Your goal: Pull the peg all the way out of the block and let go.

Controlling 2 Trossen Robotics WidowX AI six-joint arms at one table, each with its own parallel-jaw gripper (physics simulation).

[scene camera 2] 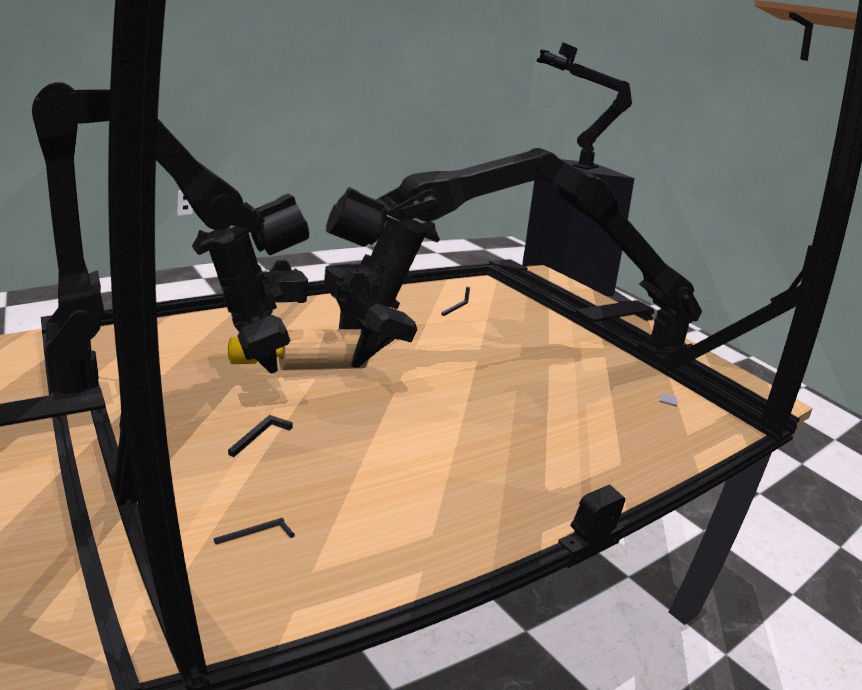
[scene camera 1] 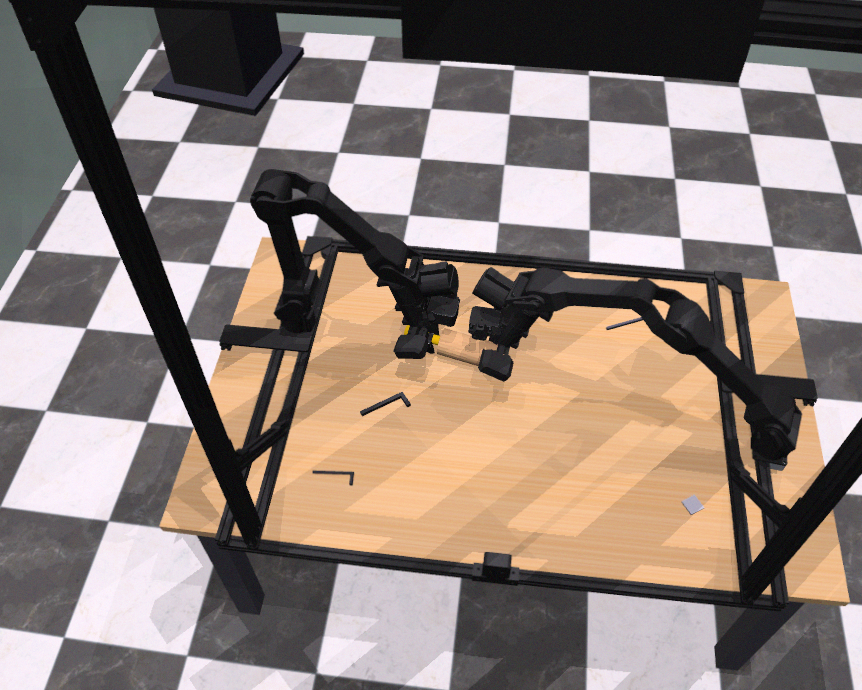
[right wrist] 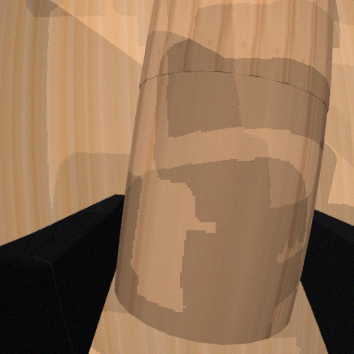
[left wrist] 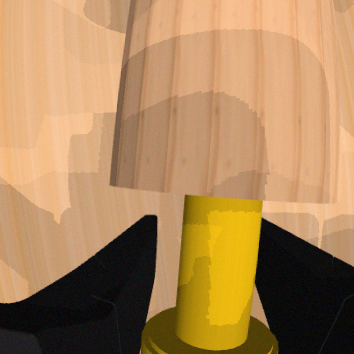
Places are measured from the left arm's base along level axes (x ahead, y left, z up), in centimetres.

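Where they show: left gripper, between the fingertips: [scene camera 2: 271,366] [scene camera 1: 434,346] [left wrist: 202,227]; right gripper, between the fingertips: [scene camera 2: 346,358] [right wrist: 207,211]; left arm's base, origin of its link: [scene camera 2: 73,387] [scene camera 1: 298,324]; right arm's base, origin of its link: [scene camera 2: 667,343] [scene camera 1: 769,448].
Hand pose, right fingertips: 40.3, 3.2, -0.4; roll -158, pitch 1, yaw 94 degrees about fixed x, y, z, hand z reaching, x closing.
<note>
Each offset is from my right fingertips to the top centre of the thing, as dx, dy, dz. "pt": to the spot under its first point.
A round wooden block @[-3.6, +0.2, +4.7] [scene camera 1: 458,348] [scene camera 2: 316,349] [left wrist: 225,100] [right wrist: 240,175] lies on its side, its colour close to the table's. A yellow peg @[-11.0, +0.3, +4.1] [scene camera 1: 435,339] [scene camera 2: 242,350] [left wrist: 220,275] with a wider collar sticks out of the block's left end; its inner end is hidden inside. My left gripper [scene camera 1: 422,339] [scene camera 2: 269,352] [left wrist: 202,227] is shut on the peg, one finger at each side. My right gripper [scene camera 1: 490,349] [scene camera 2: 353,346] [right wrist: 207,211] is shut on the block near its right end, with a finger against each side; the far finger is partly hidden in the scene views.
Two black hex keys @[-15.9, -16.9, -0.7] [scene camera 1: 384,404] @[-20.2, -34.4, -0.9] [scene camera 1: 333,472] lie nearer the front left. Another hex key @[+26.1, +19.0, +1.7] [scene camera 2: 457,302] lies behind and right of the grippers. A small grey square @[pt +44.8, -20.4, -1.3] [scene camera 1: 692,504] [scene camera 2: 668,399] lies at the right. A black frame [scene camera 1: 373,559] runs around the table.
</note>
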